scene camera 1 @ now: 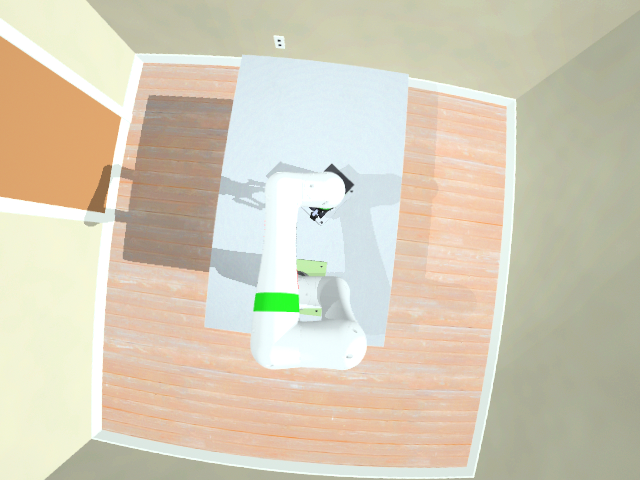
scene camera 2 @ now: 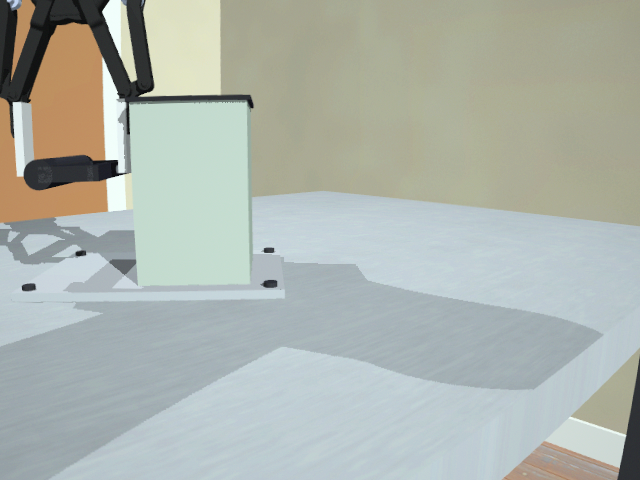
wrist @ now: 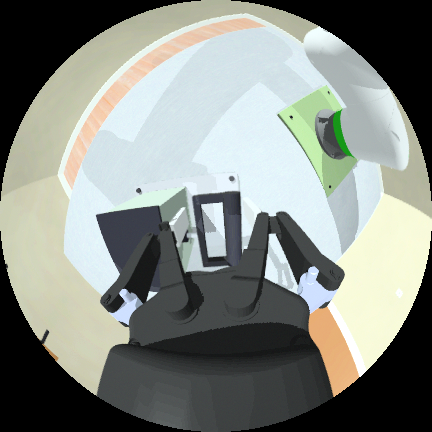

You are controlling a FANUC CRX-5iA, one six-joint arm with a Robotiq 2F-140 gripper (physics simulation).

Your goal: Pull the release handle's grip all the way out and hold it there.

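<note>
The release handle's grip [scene camera 2: 57, 172] [wrist: 233, 230] is a dark rectangular loop with a thick round outer bar. It stands out sideways from a pale green housing [scene camera 2: 191, 191] [wrist: 174, 207] with a dark top, at a short gap. The housing stands on a white base plate [scene camera 2: 180, 295] [wrist: 212, 179]. My gripper [scene camera 2: 72, 171] [wrist: 214, 210] is open and points down over the grip. One white finger pad is in the gap between housing and grip, the other beyond the outer bar. In scene camera 1, my arm hides the grip, and the housing's dark top [scene camera 1: 339, 178] partly shows.
The base plate is bolted to the pale table [scene camera 1: 320, 113] [scene camera 2: 413, 248] [wrist: 240, 120]. My arm [scene camera 1: 279, 242] [wrist: 372, 115] reaches over the table from its green mounting plate [scene camera 1: 313, 267] [wrist: 305, 117]. The housing rises close beside the inner finger.
</note>
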